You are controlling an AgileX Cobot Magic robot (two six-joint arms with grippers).
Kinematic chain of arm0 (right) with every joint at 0, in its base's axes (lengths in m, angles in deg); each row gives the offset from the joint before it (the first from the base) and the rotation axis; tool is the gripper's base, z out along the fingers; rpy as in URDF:
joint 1: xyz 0 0 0.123 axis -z
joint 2: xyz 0 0 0 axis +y
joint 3: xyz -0.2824 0 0.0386 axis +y
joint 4: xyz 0.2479 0 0.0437 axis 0.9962 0 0.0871
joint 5: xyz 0 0 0 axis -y
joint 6: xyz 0.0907 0 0.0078 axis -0.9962 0 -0.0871
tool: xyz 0 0 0 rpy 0 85 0
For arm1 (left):
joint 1: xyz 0 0 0.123 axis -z
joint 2: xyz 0 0 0 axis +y
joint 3: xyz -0.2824 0 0.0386 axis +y
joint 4: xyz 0.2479 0 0.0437 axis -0.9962 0 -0.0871
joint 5: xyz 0 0 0 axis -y
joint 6: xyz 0.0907 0 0.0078 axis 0.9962 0 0.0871
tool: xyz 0 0 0 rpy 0 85 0
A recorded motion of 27 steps. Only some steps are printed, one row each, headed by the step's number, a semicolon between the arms.
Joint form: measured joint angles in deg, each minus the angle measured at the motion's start. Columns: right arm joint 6, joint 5, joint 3, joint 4, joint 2, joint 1; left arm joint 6, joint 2, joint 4, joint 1, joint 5, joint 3.
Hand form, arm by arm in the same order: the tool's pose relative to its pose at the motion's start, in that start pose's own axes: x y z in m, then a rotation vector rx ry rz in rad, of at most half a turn. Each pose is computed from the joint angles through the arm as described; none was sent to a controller.
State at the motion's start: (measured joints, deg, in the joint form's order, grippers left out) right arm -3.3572 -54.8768 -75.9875 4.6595 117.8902 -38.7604; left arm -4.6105 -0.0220 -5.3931 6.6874 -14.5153 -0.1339
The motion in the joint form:
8: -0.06 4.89 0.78 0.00 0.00 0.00; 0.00 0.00 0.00 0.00 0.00 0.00
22: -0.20 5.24 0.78 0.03 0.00 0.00; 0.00 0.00 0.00 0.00 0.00 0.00
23: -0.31 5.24 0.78 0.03 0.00 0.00; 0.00 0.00 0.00 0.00 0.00 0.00
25: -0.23 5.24 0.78 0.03 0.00 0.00; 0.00 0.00 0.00 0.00 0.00 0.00
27: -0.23 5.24 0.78 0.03 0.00 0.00; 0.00 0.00 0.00 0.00 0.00 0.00
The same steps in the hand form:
8: -0.0048 -0.0001 0.0027 -0.0036 -0.0717 0.0019; 0.0000 0.0000 0.0000 0.0000 0.0000 0.0000
22: -0.0054 0.0000 0.0027 -0.0044 -0.0778 0.0047; 0.0000 0.0000 0.0000 0.0000 0.0000 0.0000
23: -0.0054 0.0000 0.0027 -0.0045 -0.0778 0.0066; 0.0000 0.0000 0.0000 0.0000 0.0000 0.0000
25: -0.0054 0.0000 0.0027 -0.0045 -0.0778 0.0052; 0.0000 0.0000 0.0000 0.0000 0.0000 0.0000
27: -0.0054 0.0000 0.0027 -0.0045 -0.0778 0.0052; 0.0000 0.0000 0.0000 0.0000 0.0000 0.0000

